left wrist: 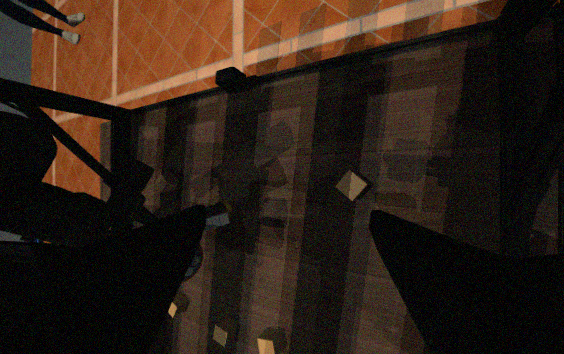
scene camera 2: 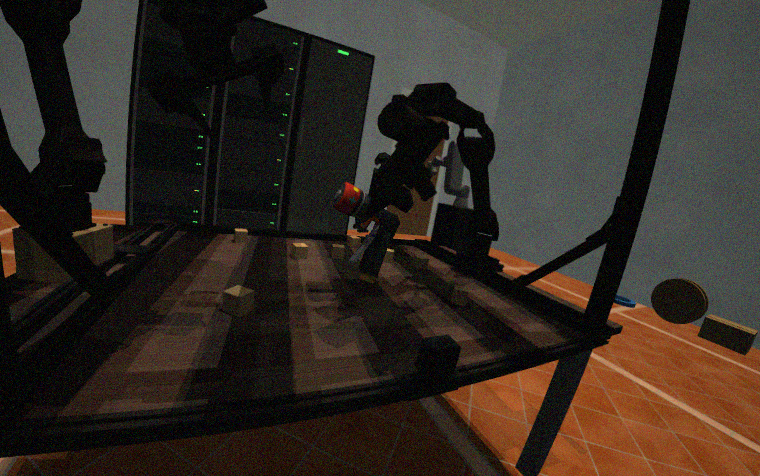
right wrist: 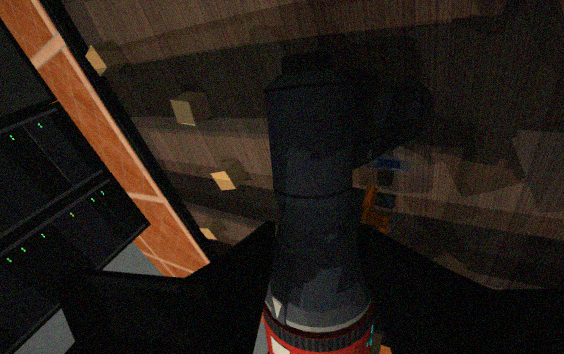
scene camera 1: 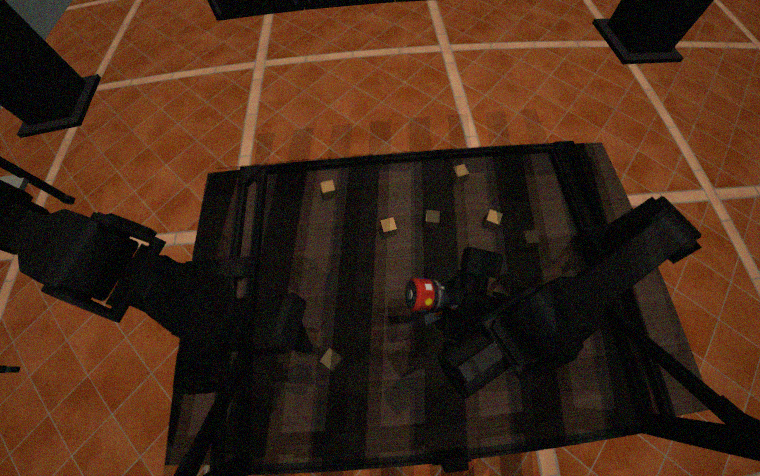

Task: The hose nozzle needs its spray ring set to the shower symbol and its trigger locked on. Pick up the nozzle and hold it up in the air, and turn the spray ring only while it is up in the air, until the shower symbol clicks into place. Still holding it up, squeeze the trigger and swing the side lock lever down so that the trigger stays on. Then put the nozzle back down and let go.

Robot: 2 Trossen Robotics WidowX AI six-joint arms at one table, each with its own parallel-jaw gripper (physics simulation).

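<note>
The hose nozzle is up in the air, with a dark blue-grey body and handle. Its red spray ring carries a white patch and a yellow spot; the symbols are too small to read. A white triangle marks the grey collar in the right wrist view. My right gripper is shut on the nozzle's body, behind the ring. An orange part shows beside the body; the trigger and lock lever states are unclear. My left gripper is open and empty, left of the nozzle.
Several small wooden cubes lie scattered on the striped-shadowed table. One cube lies near the left gripper in scene camera 1. Dark frame bars run along the table's edges. Dark cabinets stand behind.
</note>
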